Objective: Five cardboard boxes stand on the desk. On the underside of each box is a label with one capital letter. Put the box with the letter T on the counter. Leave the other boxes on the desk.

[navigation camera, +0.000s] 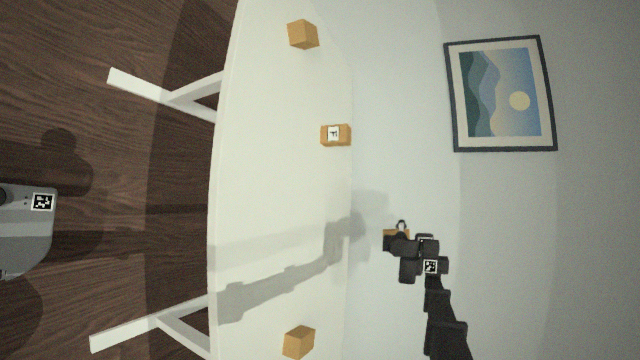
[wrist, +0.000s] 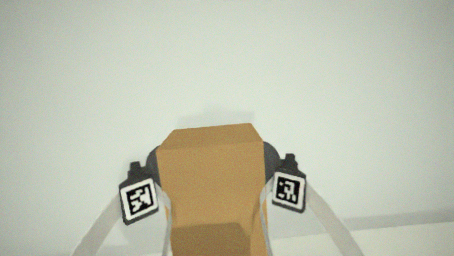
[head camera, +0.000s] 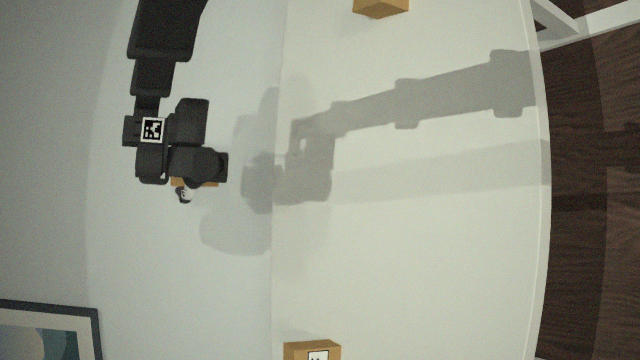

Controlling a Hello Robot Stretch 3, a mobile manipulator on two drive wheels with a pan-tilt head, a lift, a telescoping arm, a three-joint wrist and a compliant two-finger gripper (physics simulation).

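Places are measured from the robot's base along level axes (x back, y left, z down), in millimetres.
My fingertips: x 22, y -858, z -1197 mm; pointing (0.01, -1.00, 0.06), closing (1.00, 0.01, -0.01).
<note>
For each thing: its top centre in the pictures, then the offset to it from my fingertips. Level surfaces: height alone.
- cardboard box at its top centre: [head camera: 170,167] [navigation camera: 410,238] dx +2, dy +33, dz -35 mm
- white desk at its surface level: dz +247 mm
- third desk box at its top centre: [navigation camera: 311,33] dx -553, dy +407, dz +197 mm
- dark wood floor at its surface level: dz +1196 mm
My gripper [head camera: 194,181] [navigation camera: 399,237] [wrist: 213,161] is shut on a cardboard box [head camera: 176,181] [navigation camera: 395,232] [wrist: 212,185], held up by the wall beyond the desk's back edge. Its label is hidden. On the white desk [head camera: 425,260] [navigation camera: 270,175], a box [head camera: 290,350] [navigation camera: 345,135] near the back edge shows a label, which reads F in the navigation view. Another box [head camera: 381,7] [navigation camera: 298,342] stands at the top of the head view and bottom of the navigation view. A third desk box [navigation camera: 302,34] is at the top of the navigation view. Their labels are hidden. The counter does not show.
A framed picture [head camera: 95,330] [navigation camera: 500,95] hangs on the wall. The arm [head camera: 162,30] [navigation camera: 447,340] reaches along the wall. White desk legs [navigation camera: 135,85] [navigation camera: 125,332] stand on the dark wood floor [head camera: 590,225] [navigation camera: 180,175]. Part of the robot's base [navigation camera: 25,225] shows at the left of the navigation view.
</note>
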